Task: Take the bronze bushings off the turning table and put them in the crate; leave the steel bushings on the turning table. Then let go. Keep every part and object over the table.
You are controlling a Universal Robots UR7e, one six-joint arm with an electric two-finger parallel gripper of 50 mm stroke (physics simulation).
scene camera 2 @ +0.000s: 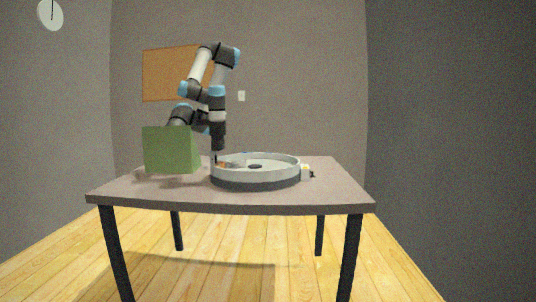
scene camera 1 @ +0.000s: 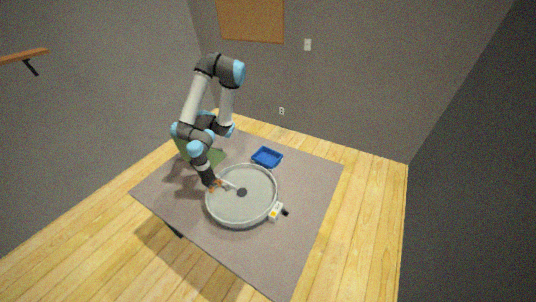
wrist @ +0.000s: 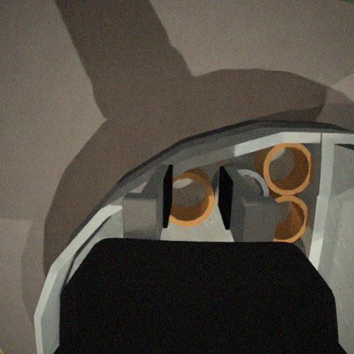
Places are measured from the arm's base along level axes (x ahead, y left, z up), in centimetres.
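Pixels of known places: gripper, fingertip midpoint: (scene camera 2: 213, 163) (scene camera 1: 209, 186); arm's base, link origin: (scene camera 2: 173, 136).
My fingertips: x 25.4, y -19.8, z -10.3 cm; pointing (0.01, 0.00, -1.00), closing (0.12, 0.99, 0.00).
For each thing: its middle in the pictures, then the offset to it from my fingertips. "pt": a spot on its surface instead.
- blue crate, body centre: (scene camera 1: 267, 157) dy +40.8, dx +17.7, dz -6.1 cm
- pale divider, surface spot: (scene camera 1: 229, 185) pt dy +6.0, dx +10.1, dz -0.7 cm
- white control box, surface spot: (scene camera 2: 305, 172) pt dy -0.4, dx +41.6, dz -4.5 cm
My gripper (scene camera 1: 215, 186) (scene camera 2: 215, 158) (wrist: 195, 185) is inside the rim of the turning table (scene camera 1: 250, 212) (scene camera 2: 255, 176) (wrist: 44, 310), shut on an upright bronze bushing (wrist: 210, 196). Two other bronze bushings, one farther from the gripper body (wrist: 302, 172) and one nearer (wrist: 301, 219), stand close together to the right of the right finger in the wrist view. A steel bushing (wrist: 260, 181) is partly hidden behind that finger. Grey steel shapes (scene camera 1: 226, 187) also show near the gripper in scene camera 1. The blue crate (scene camera 1: 267, 157) stands behind the turning table and looks empty.
A pale divider (scene camera 1: 229, 183) (wrist: 325, 172) runs inward from the rim beside the bushings. A green block (scene camera 1: 217, 158) (scene camera 2: 169, 150) stands left of the turning table. A white control box (scene camera 1: 275, 212) (scene camera 2: 305, 172) is attached at its right side.
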